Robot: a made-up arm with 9 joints. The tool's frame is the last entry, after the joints. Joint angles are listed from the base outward.
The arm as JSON. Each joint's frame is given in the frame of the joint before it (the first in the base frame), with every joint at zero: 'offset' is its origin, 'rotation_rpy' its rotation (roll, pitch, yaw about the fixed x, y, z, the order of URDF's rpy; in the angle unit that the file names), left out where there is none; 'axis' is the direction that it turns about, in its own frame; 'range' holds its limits. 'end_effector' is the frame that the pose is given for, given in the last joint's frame.
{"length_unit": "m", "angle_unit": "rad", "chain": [
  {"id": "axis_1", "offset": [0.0, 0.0, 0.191], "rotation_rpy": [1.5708, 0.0, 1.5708], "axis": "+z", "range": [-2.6, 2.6]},
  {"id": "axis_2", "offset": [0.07, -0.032, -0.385], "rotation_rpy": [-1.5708, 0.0, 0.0], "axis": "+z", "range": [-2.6, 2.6]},
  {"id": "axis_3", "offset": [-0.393, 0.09, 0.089], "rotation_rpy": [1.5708, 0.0, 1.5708], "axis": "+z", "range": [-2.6, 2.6]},
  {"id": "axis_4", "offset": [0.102, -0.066, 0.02], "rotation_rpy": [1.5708, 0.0, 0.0], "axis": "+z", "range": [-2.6, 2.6]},
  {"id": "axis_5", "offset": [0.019, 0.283, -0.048], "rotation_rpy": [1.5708, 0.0, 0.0], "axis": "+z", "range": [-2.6, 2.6]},
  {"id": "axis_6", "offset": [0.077, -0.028, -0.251], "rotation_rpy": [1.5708, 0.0, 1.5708], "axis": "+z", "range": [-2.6, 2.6]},
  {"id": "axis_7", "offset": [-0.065, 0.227, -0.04], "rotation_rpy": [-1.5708, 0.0, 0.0], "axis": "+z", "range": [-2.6, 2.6]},
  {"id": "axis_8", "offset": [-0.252, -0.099, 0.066], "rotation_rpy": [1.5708, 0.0, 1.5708], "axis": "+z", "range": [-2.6, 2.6]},
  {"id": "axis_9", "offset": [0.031, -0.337, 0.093], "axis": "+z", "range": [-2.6, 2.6]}
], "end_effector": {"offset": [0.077, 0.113, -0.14], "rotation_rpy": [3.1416, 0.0, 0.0]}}
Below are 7 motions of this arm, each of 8 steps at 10 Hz.
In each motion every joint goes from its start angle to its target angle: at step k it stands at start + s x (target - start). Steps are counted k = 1, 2, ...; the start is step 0. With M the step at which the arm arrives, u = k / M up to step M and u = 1 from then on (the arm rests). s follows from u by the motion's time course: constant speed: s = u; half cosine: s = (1 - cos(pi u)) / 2; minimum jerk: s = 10 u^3 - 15 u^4 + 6 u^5.
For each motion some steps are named. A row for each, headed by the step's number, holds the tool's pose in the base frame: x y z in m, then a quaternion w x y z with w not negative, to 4 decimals.
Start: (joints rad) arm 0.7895 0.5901 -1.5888 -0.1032 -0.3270 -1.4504 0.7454 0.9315 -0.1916
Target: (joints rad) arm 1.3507 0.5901 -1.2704 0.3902 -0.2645 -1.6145 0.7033 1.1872 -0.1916
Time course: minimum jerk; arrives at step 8
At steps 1, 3, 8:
1: -0.1748 0.0771 -0.0680 0.0727 0.9783 -0.1587 0.1112
3: -0.1795 0.1369 -0.0307 0.0340 -0.9941 0.0731 -0.0730
8: -0.1919 0.2418 0.1373 0.3446 -0.9255 -0.1557 -0.0225

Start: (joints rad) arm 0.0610 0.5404 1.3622 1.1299 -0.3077 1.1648 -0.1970 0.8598 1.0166
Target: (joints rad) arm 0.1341 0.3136 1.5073 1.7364 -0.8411 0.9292 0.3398 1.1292 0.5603
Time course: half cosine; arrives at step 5
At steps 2, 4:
2: 0.0375 -0.0764 -0.4010 0.1368 -0.9505 -0.0634 -0.2717
4: 0.0997 -0.4513 -0.3618 0.0708 -0.9165 0.1171 -0.3758

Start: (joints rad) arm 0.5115 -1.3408 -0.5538 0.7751 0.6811 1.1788 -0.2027 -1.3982 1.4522
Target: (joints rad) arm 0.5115 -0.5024 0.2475 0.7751 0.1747 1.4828 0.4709 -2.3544 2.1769
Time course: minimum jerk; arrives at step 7
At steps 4, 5, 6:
4: -0.0804 0.2924 0.8521 0.6415 -0.4397 0.4328 -0.4559
5: -0.1236 0.1984 0.9244 0.7503 -0.4528 0.4153 -0.2441
6: -0.1119 0.1403 0.9415 0.7886 -0.4552 0.3956 -0.1200

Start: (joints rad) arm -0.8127 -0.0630 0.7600 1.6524 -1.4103 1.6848 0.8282 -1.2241 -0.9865
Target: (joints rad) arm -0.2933 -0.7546 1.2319 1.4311 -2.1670 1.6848 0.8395 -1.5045 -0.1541
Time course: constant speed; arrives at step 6
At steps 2, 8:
2: 0.0004 -0.4558 0.5131 0.5982 0.5309 0.4061 0.4420
8: -0.6036 -0.7362 0.0572 0.5712 0.7755 0.0271 0.2676

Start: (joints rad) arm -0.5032 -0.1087 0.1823 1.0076 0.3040 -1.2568 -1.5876 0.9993 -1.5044
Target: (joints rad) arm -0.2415 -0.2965 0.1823 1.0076 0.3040 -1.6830 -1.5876 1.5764 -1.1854
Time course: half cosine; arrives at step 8
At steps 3, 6, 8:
3: 0.1186 -0.3587 0.0310 0.8731 0.4352 0.2005 0.0900
6: 0.1102 -0.4147 -0.0872 0.8496 0.4779 0.2199 -0.0387
8: 0.1075 -0.4236 -0.1186 0.8387 0.4891 0.2281 -0.0729

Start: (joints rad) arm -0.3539 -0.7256 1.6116 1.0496 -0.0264 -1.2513 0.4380 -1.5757 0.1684
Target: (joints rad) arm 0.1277 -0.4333 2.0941 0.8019 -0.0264 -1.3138 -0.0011 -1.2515 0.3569
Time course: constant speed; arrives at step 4
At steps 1, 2, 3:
1: -0.4325 0.3067 0.3409 0.8938 0.0653 0.1452 -0.4193
2: -0.4361 0.2187 0.4255 0.8441 0.1895 0.2274 -0.4471
3: -0.4308 0.1132 0.4713 0.7687 0.2923 0.3243 -0.4674

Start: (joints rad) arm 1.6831 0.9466 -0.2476 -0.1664 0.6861 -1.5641 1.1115 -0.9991 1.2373
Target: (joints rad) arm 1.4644 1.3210 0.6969 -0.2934 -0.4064 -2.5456 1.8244 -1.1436 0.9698
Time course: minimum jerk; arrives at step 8
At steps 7, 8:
7: -0.8868 -0.5842 0.0540 0.5700 0.7001 0.3424 -0.2601
8: -0.8819 -0.5880 0.0732 0.5875 0.6857 0.3378 -0.2659

